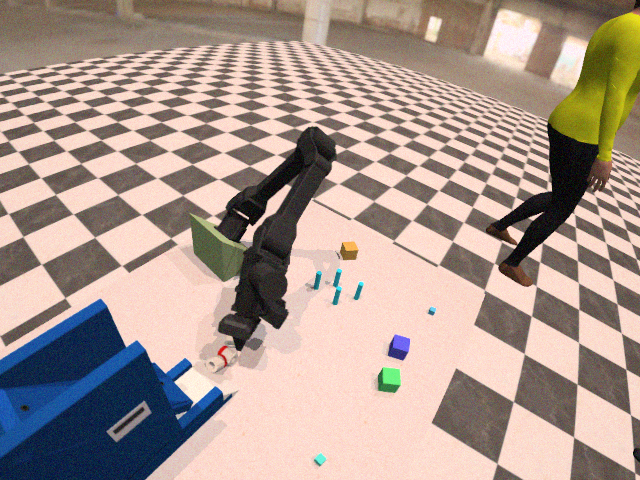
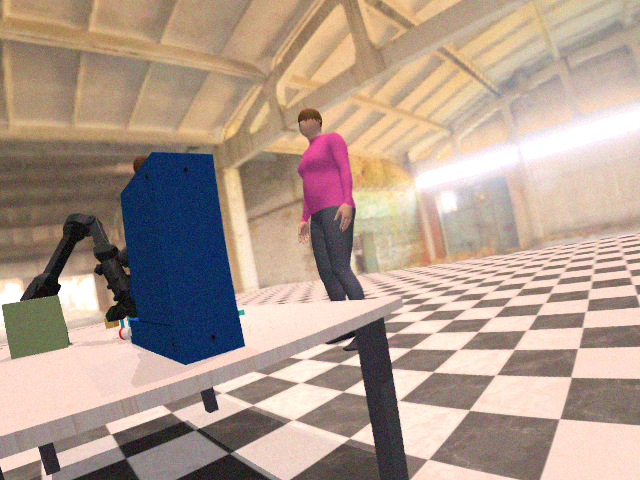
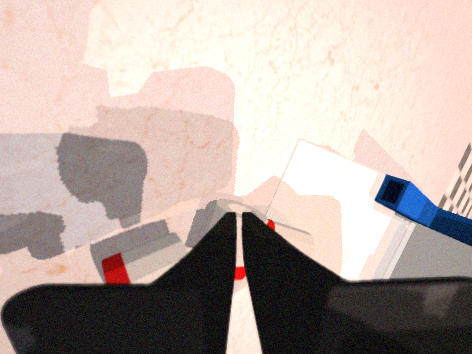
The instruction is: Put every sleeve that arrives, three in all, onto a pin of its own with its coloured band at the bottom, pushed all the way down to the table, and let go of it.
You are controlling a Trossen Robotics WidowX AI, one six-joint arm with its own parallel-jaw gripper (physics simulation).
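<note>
A white sleeve [image 1: 216,361] [image 2: 124,333] with a red band lies on its side on the table, just in front of the blue dispenser's white chute [image 1: 193,384] [image 3: 329,182]. My gripper [image 1: 238,344] [image 3: 238,221] [image 2: 120,311] points down at the sleeve's banded end, with its fingers closed almost together. Several teal pins [image 1: 337,286] stand bare further back on the table.
The blue dispenser [image 1: 123,395] [image 2: 180,257] stands at the table's near left corner. A green wedge [image 1: 215,248] hides the arm's base. An orange cube [image 1: 349,250], a blue cube [image 1: 399,347], a green cube [image 1: 389,379] and small teal blocks [image 1: 431,310] lie about. People stand beside the table.
</note>
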